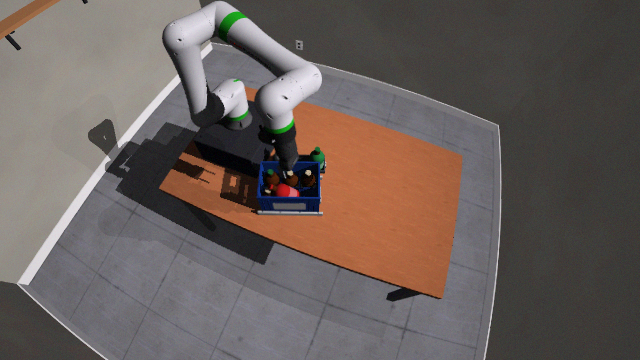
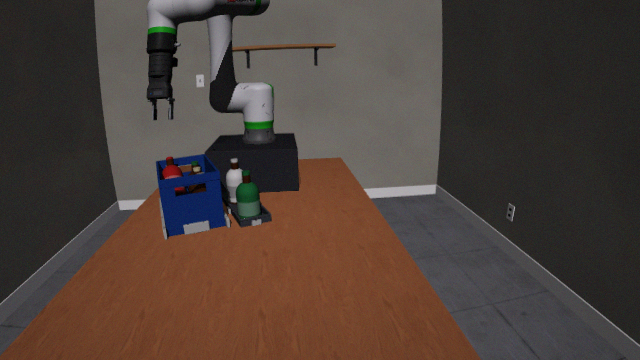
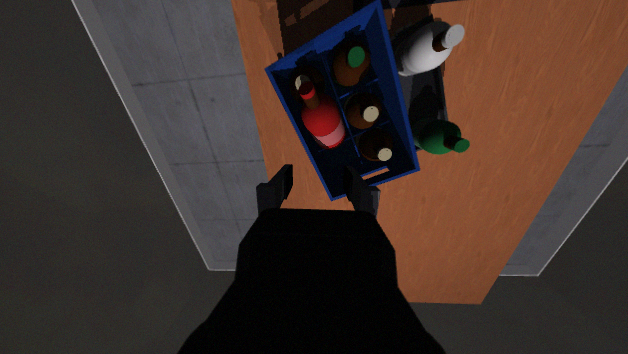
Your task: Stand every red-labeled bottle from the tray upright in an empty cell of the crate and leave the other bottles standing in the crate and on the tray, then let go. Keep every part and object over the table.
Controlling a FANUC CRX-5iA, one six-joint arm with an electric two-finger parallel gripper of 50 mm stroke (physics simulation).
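Seen in the pictures: gripper, fingertip midpoint: [image 1: 287, 171] [image 2: 162, 119] [image 3: 318, 175]; arm's base at its link origin: [image 1: 238, 120] [image 2: 259, 140].
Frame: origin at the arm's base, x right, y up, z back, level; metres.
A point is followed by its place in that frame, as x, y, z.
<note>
A red-labeled bottle [image 1: 286, 190] @(0.258, -0.002, -0.420) [image 2: 172, 172] @(0.246, -0.011, -0.422) [image 3: 321, 120] @(0.256, 0.006, -0.400) lies tilted in the blue crate [image 1: 265, 206] @(0.336, -0.090, -0.343) [image 2: 192, 212] @(0.155, -0.106, -0.533) [image 3: 320, 46] @(0.259, -0.050, -0.282), not upright. Its neck leans over a cream-capped brown bottle [image 3: 301, 80] @(0.290, -0.006, -0.337) in the corner cell. A green-capped brown bottle [image 1: 271, 178] @(0.215, -0.043, -0.316) [image 3: 350, 69] @(0.205, -0.041, -0.319) and two cream-capped ones [image 3: 361, 111] @(0.181, -0.028, -0.389) [image 3: 376, 145] @(0.142, -0.037, -0.456) stand in the other row. The cell beyond the red bottle's base looks empty. A green bottle [image 1: 317, 158] @(0.017, -0.053, -0.463) [image 2: 248, 199] @(-0.013, -0.087, -0.486) [image 3: 440, 137] @(0.012, -0.048, -0.443) and a white bottle [image 2: 233, 180] @(0.061, -0.076, -0.322) [image 3: 425, 54] @(0.077, -0.050, -0.299) stand on the dark tray [image 2: 265, 217] @(-0.059, -0.153, -0.474). My gripper [image 2: 162, 118] @(0.254, 0.164, -0.433) [image 3: 318, 175] @(0.254, 0.164, -0.433) is open and empty, above the crate.
The crate and tray stand side by side on the wooden table [image 1: 390, 200] @(0.020, -0.169, -0.877) [image 2: 300, 280] @(-0.163, -0.169, -0.804) [image 3: 475, 210] @(-0.248, -0.169, -0.711). The robot's black pedestal [image 1: 230, 150] @(0.184, 0.004, -0.074) [image 2: 265, 170] @(-0.039, -0.082, -0.188) is behind them. A wall shelf [image 2: 285, 47] is at the back. The crate stands near one long table edge.
</note>
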